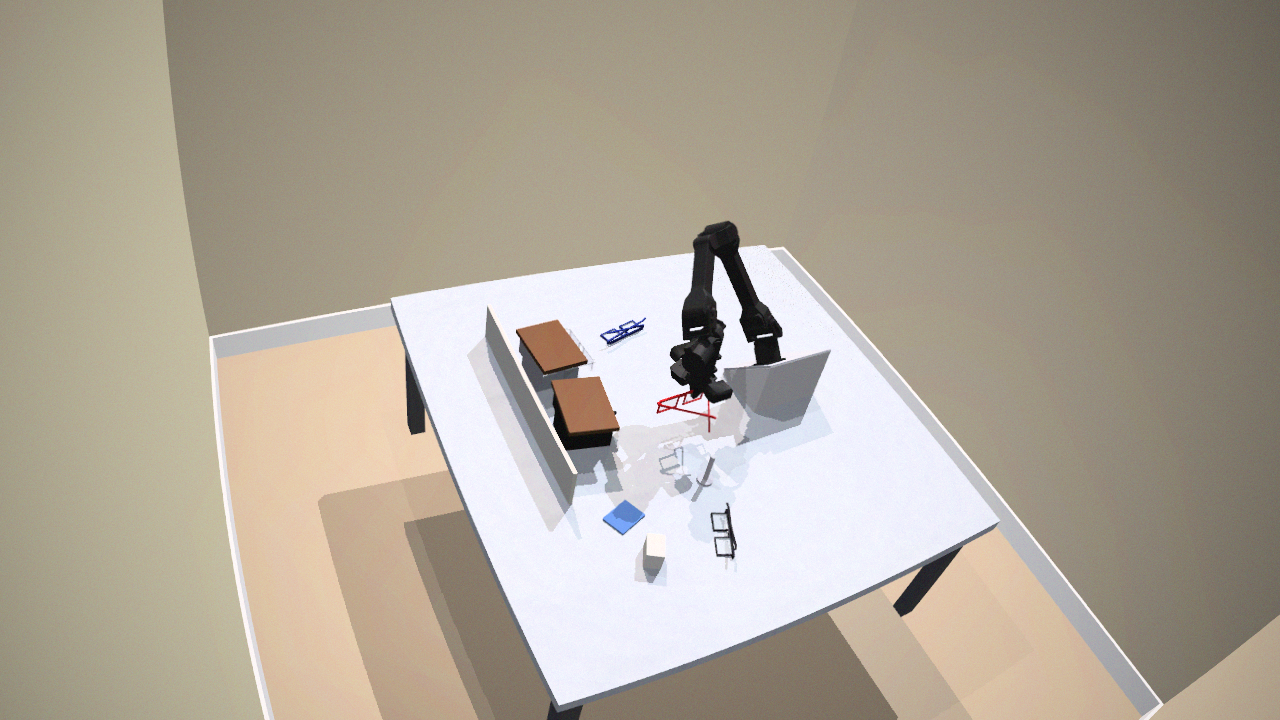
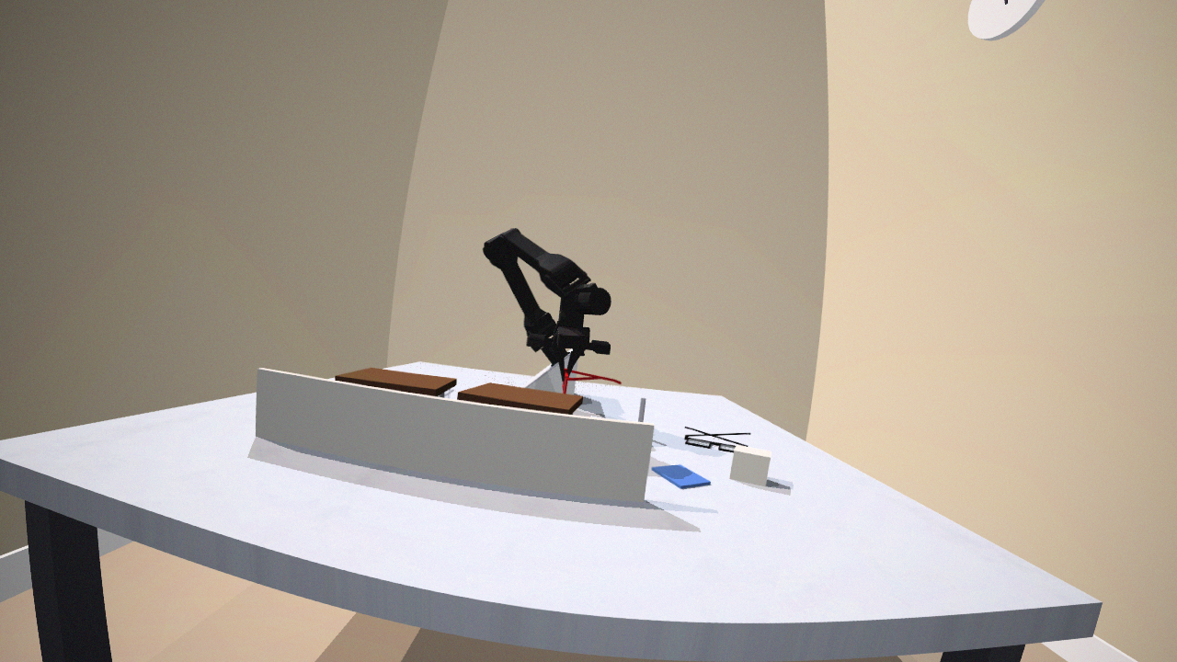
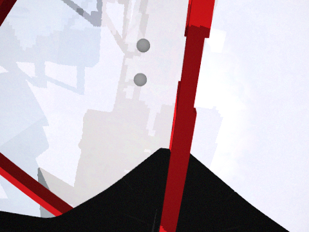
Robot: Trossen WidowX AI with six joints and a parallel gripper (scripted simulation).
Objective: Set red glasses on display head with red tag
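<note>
My gripper tip is 170 mm to the right of the grey peg stand, 70 mm short of it and 70 mm above it. Also, from my gripper tip: blue card 310 mm ahead, 180 mm to the left, 90 mm below; grey head 300 mm to the right, 200 mm ahead, 40 mm below; dark head 240 mm ahead, 80 mm to the right, 40 mm below.
</note>
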